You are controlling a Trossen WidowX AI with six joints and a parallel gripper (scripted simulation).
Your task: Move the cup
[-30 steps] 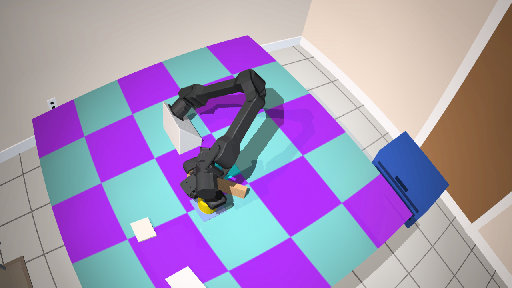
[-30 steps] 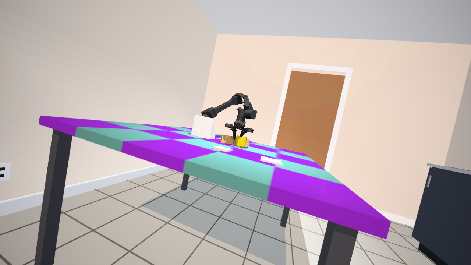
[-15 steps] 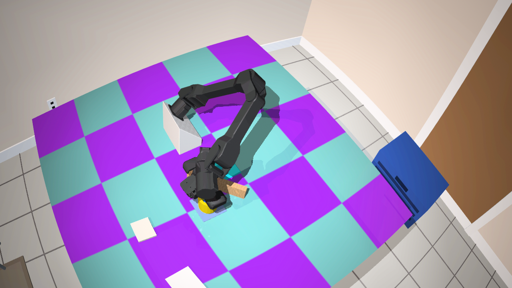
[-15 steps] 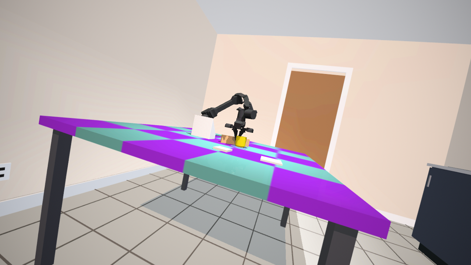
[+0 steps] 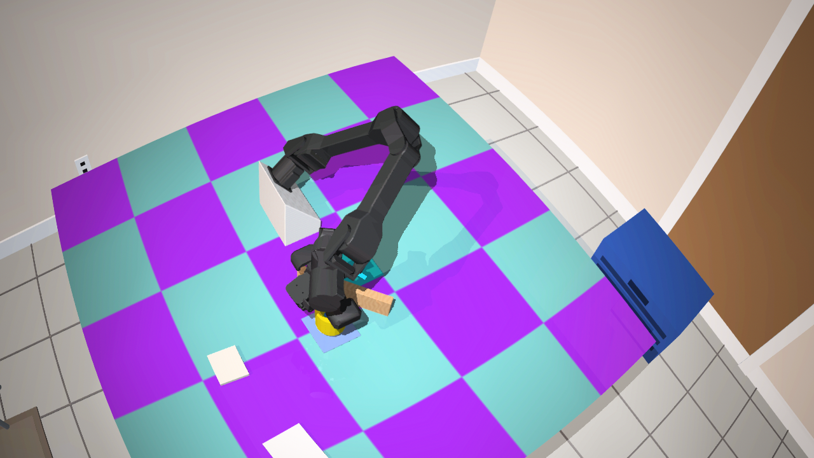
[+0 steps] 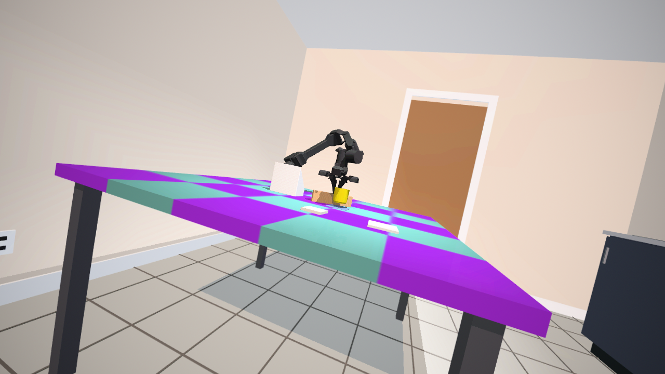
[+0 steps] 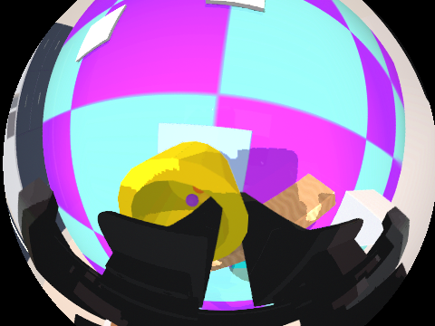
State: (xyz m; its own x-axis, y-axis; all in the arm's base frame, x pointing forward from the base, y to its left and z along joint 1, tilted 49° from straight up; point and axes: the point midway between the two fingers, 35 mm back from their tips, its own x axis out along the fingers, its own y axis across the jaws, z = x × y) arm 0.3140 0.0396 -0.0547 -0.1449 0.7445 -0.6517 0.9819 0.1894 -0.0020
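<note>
My gripper tip is now 13 cm to the right of the cyan pad, 10 cm past it and 7 cm above it. Round my gripper tip: purple marble (3 cm ahead, 2 cm to the left, 2 cm below); then red marble (3 cm ahead, 2 cm below, 1 cm to the right); then yellow cup (2 cm ahead).
</note>
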